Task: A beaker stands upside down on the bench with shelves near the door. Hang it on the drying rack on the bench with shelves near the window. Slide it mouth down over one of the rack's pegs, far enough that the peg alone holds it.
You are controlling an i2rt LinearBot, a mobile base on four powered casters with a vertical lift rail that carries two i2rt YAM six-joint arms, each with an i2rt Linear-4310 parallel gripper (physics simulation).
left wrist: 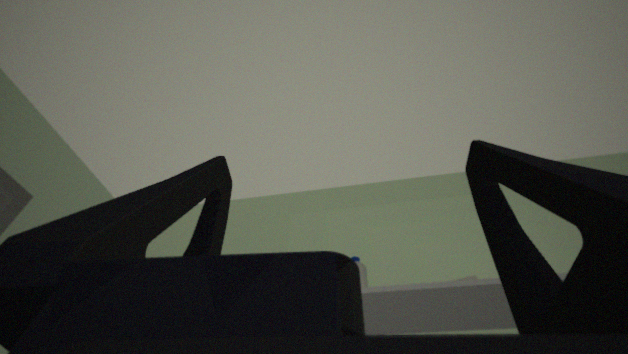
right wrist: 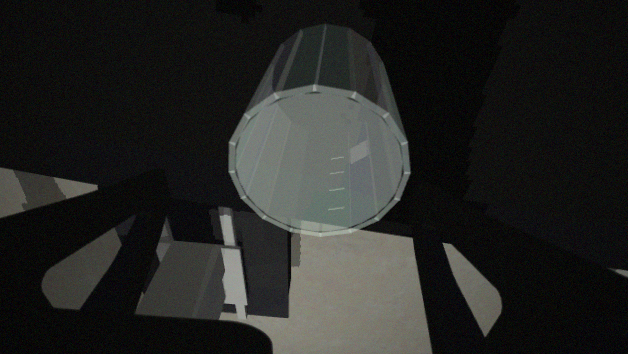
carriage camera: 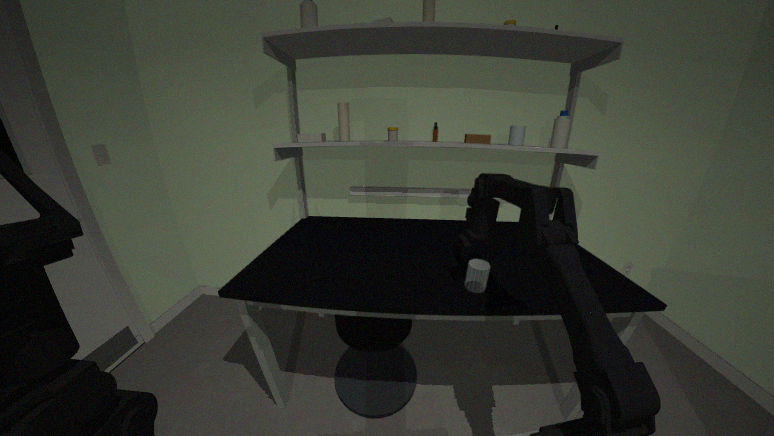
same spot on bench with shelves: [right wrist: 511, 114] = [carriage camera: 506, 285]
